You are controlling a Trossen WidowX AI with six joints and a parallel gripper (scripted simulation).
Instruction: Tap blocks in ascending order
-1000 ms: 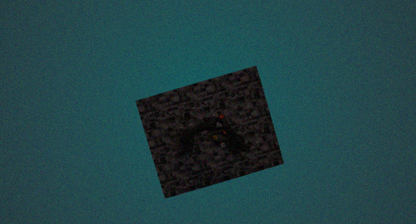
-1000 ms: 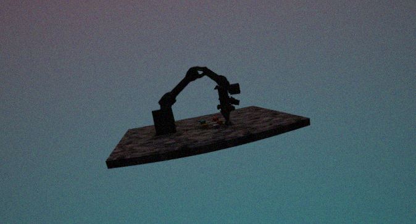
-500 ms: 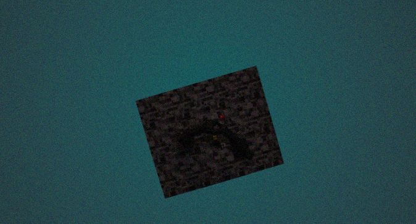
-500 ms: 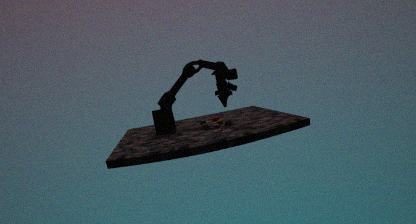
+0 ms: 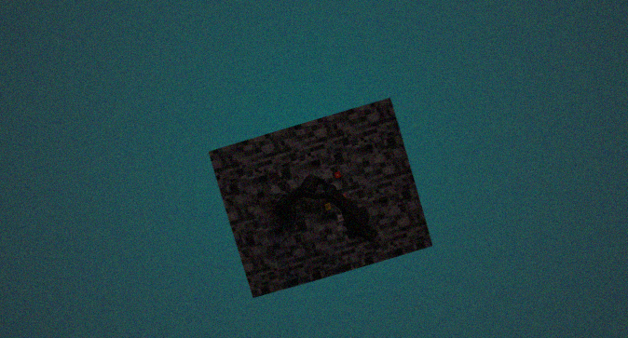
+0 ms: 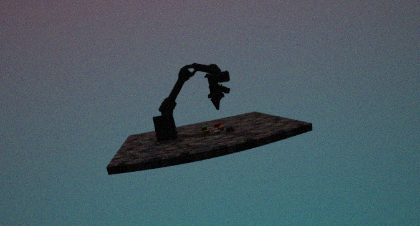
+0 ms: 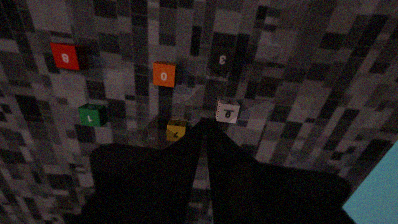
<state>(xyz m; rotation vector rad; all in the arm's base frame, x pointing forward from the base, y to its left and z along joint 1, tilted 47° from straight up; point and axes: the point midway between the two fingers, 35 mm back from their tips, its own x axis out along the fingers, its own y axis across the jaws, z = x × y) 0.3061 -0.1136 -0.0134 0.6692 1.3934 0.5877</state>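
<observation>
The yellow block is 120 mm below my gripper tip, 90 mm behind it and 40 mm to the left of it. Also, from my gripper tip: black block 120 mm below, 50 mm ahead, 20 mm to the right; white block 120 mm below, 40 mm to the right, 30 mm behind; orange block 120 mm below, 60 mm to the left, 10 mm ahead.
</observation>
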